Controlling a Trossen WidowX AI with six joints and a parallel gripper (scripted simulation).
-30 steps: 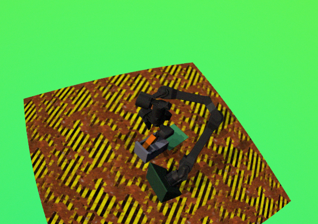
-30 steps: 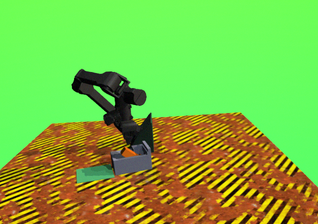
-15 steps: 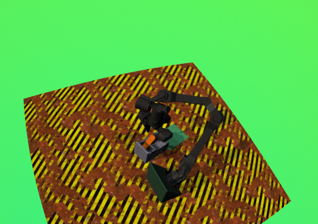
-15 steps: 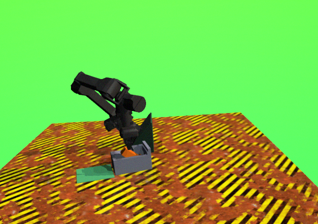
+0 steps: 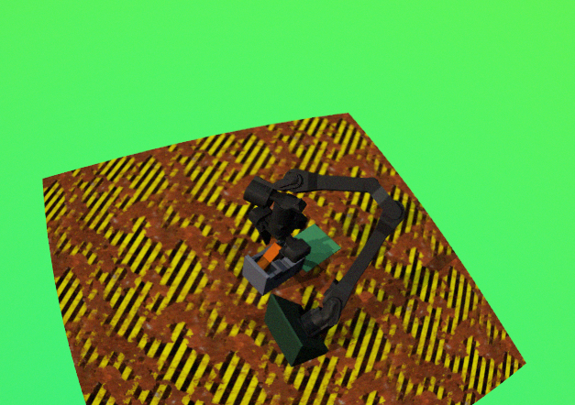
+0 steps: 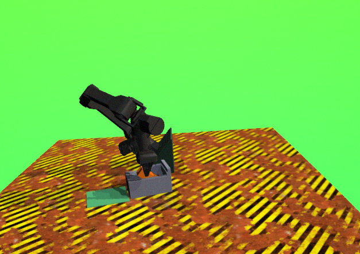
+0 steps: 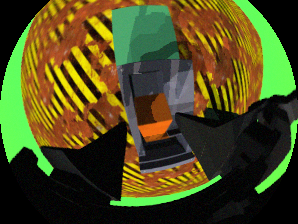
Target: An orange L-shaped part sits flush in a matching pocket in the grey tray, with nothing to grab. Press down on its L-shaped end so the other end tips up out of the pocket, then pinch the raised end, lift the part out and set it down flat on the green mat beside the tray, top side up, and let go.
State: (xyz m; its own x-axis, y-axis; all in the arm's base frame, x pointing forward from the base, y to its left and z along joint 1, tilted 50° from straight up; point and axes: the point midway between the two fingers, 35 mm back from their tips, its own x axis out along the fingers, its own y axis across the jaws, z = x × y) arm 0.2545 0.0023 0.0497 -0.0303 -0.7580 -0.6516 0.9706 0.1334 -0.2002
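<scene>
Now: the orange L-shaped part 30 mm to the left of my gripper tip, 30 mm below it and 20 mm behind it. The rest, counted from my gripper tip: green mat (150 mm to the right, 90 mm below, 20 mm ahead).
</scene>
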